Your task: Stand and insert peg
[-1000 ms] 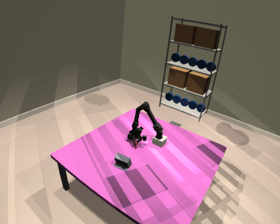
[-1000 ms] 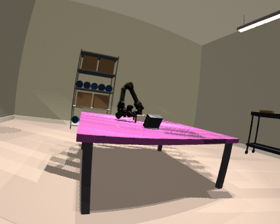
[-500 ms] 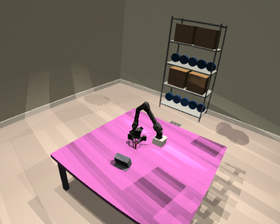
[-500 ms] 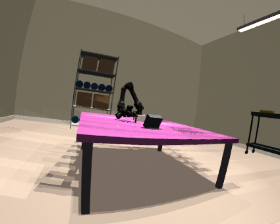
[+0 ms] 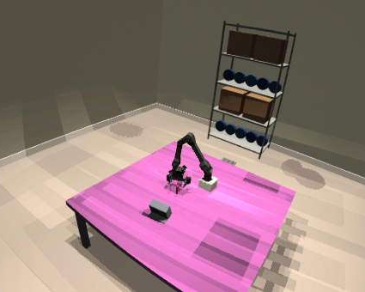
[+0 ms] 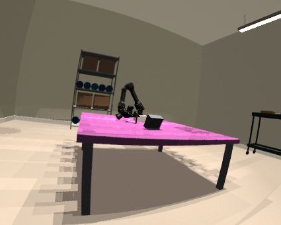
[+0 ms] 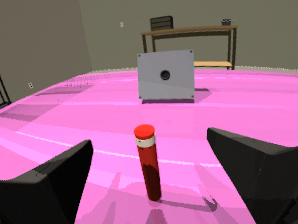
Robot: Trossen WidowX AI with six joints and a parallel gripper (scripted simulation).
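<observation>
My gripper tip is 1 cm past the red peg and 1 cm above it. The rest, counted from my gripper tip: dark panel block 24 cm ahead, 9 cm to the left, 2 cm below.
</observation>
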